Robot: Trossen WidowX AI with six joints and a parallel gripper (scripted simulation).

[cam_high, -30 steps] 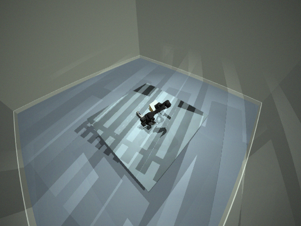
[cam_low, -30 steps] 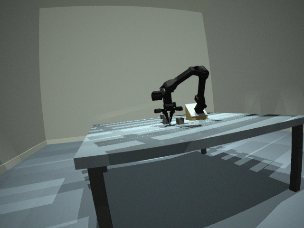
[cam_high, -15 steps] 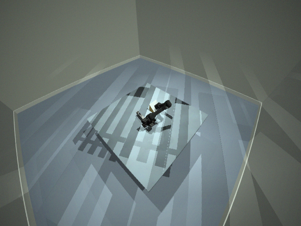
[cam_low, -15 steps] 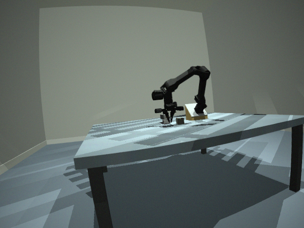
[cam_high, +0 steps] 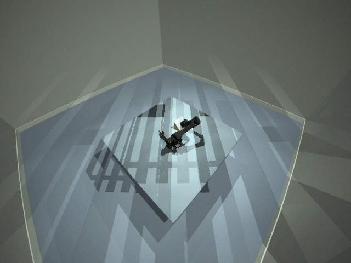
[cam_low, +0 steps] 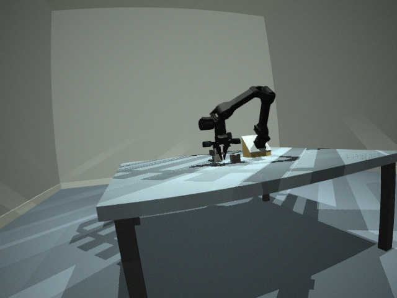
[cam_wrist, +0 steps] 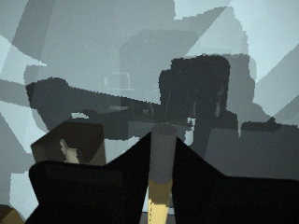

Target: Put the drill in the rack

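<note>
My gripper tip is now 4 cm to the left of the drill and 3 cm below it. From my gripper tip the other things lie so: rack 8 cm behind, 3 cm to the right.
</note>
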